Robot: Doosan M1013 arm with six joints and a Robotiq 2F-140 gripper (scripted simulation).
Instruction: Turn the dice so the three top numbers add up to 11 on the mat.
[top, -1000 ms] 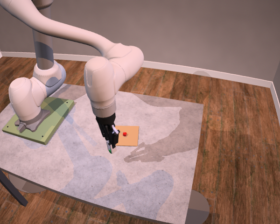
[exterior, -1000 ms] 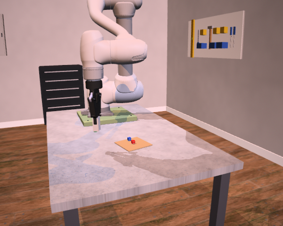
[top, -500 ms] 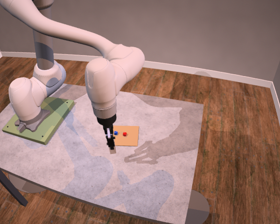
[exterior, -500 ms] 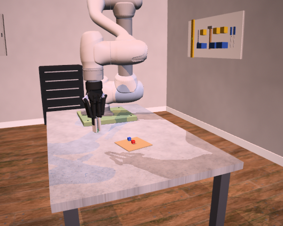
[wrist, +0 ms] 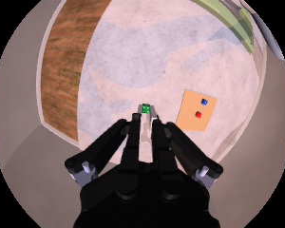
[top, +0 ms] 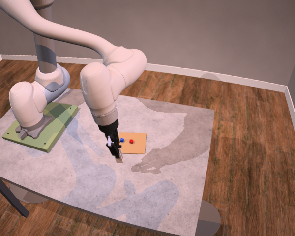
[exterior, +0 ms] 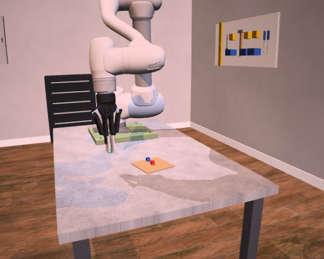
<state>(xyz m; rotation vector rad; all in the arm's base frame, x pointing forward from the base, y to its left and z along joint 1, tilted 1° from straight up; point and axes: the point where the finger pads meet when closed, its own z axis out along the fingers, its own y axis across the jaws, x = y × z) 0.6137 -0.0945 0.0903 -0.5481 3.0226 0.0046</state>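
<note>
The green die lies 30 mm below my hand. From my hand the other things lie so: red die (180 mm to the left, 120 mm below, 30 mm behind); orange mat (180 mm to the left, 130 mm below, 30 mm behind); blue die (180 mm to the left, 120 mm below, 80 mm behind).
</note>
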